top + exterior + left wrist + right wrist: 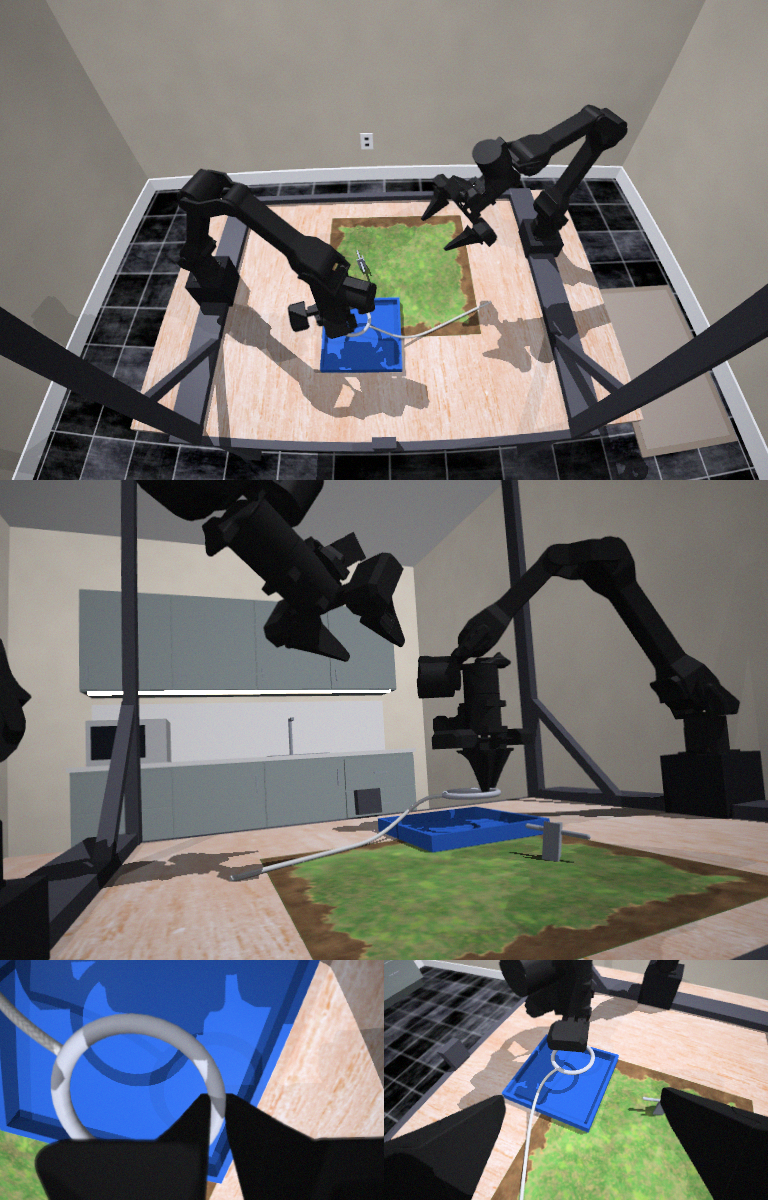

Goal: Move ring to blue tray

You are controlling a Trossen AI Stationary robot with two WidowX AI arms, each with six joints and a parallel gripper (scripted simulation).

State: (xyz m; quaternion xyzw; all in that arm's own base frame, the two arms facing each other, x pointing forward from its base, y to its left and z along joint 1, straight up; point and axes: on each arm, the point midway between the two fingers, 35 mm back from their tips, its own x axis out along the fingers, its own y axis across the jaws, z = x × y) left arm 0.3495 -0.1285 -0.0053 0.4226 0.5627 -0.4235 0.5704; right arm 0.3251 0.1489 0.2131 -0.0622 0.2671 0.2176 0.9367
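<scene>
Right now the pale grey ring is 40 mm to the right of my left hand, 30 mm below it and 10 mm ahead of it. Round my left hand: green mat (180 mm to the right, 160 mm ahead, 100 mm below); then grey stake (190 mm ahead, 90 mm to the right, 70 mm below); then blue tray (80 mm below, 60 mm to the right, 10 mm behind).
</scene>
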